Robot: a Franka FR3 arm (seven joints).
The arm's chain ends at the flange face. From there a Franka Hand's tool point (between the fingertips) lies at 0.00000 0.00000 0.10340 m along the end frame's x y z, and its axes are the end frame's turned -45 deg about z.
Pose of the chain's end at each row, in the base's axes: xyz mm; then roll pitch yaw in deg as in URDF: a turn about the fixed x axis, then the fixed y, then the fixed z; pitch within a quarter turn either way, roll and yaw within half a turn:
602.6, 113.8, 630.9, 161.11, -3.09, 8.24
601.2, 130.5, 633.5, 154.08, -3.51, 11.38
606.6, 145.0, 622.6, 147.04, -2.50, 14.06
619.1, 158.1, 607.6, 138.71, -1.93, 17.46
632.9, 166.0, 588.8, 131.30, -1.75, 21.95
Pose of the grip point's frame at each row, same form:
612.6, 81.4, 533.2, 164.24, 10.98, 51.20
615.7, 87.3, 540.7, 158.60, 15.38, 52.65
623.9, 91.3, 535.9, 153.65, 20.70, 53.42
642.1, 93.8, 530.0, 146.87, 26.26, 53.79
663.9, 94.7, 520.6, 140.05, 30.62, 54.79

